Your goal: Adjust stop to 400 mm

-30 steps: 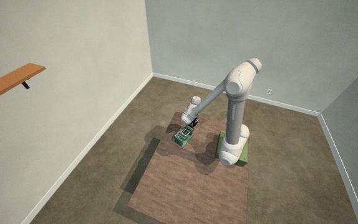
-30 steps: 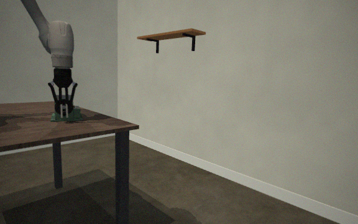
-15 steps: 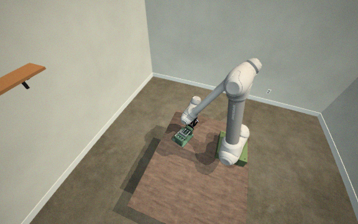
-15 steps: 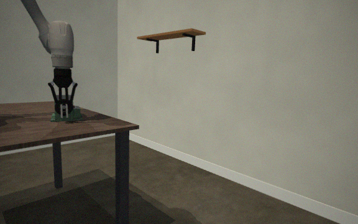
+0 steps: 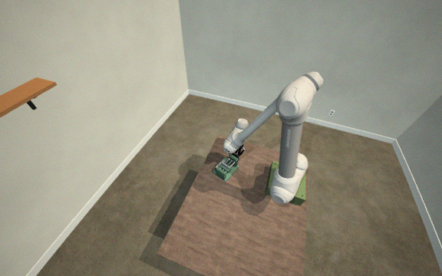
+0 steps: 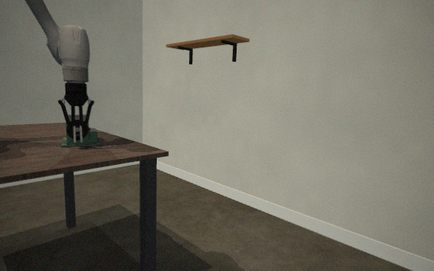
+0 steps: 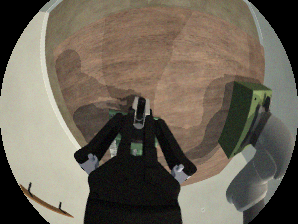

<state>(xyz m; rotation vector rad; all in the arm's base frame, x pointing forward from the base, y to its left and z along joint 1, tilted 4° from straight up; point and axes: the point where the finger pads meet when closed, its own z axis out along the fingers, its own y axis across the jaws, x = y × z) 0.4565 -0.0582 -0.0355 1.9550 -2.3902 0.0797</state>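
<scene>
Right now the black handwheel is 2 cm to the left of my hand and 1 cm below it.
</scene>
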